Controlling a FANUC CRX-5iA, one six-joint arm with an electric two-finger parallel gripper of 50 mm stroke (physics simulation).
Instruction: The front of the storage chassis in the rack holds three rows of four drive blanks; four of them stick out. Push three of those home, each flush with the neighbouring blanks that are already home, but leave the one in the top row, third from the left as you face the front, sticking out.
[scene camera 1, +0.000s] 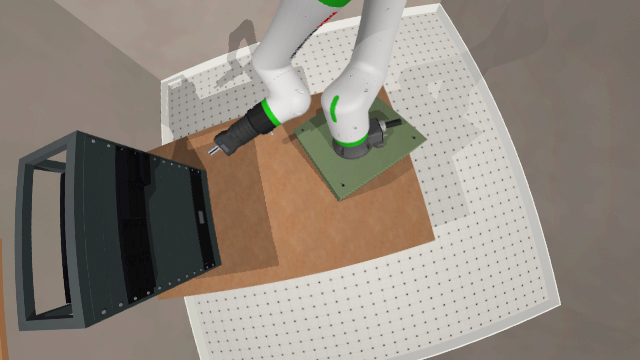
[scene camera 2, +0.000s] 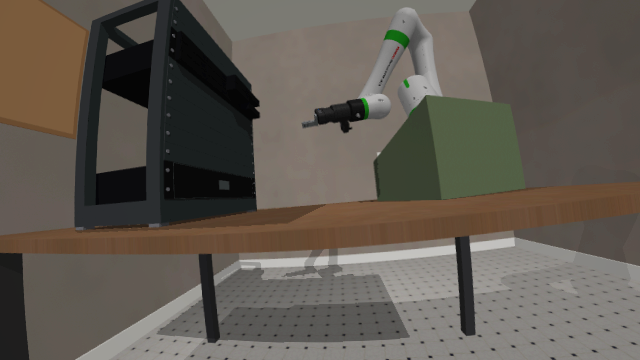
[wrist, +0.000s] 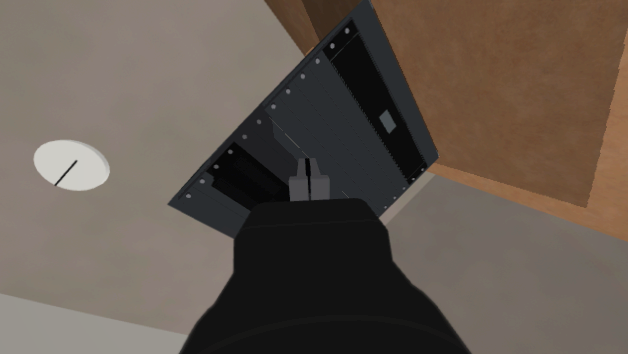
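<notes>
The storage chassis (scene camera 1: 134, 235) (scene camera 2: 200, 62) (wrist: 255, 172) is a black band high in the dark rack (scene camera 1: 21, 240) (scene camera 2: 155, 115) (wrist: 400, 85). In scene camera 2, a protruding drive blank (scene camera 2: 235, 86) stands out from its front, and more dark ends stick out at the far end. The blanks are too dark to count or place by row; in the wrist view the gripper body hides part of the chassis. My gripper (scene camera 1: 214, 150) (scene camera 2: 306, 124) (wrist: 307, 169) is shut and empty, in the air in front of the rack's far side, apart from the blanks.
A lower black unit with a grey label (scene camera 1: 201, 217) (scene camera 2: 224, 185) (wrist: 387, 121) sits near the rack's bottom. The arm stands on a green pedestal (scene camera 1: 332, 172) (scene camera 2: 475, 150) on the wooden table (scene camera 1: 320, 230) (scene camera 2: 350, 220) (wrist: 500, 100). A white disc (wrist: 71, 165) is on the wall.
</notes>
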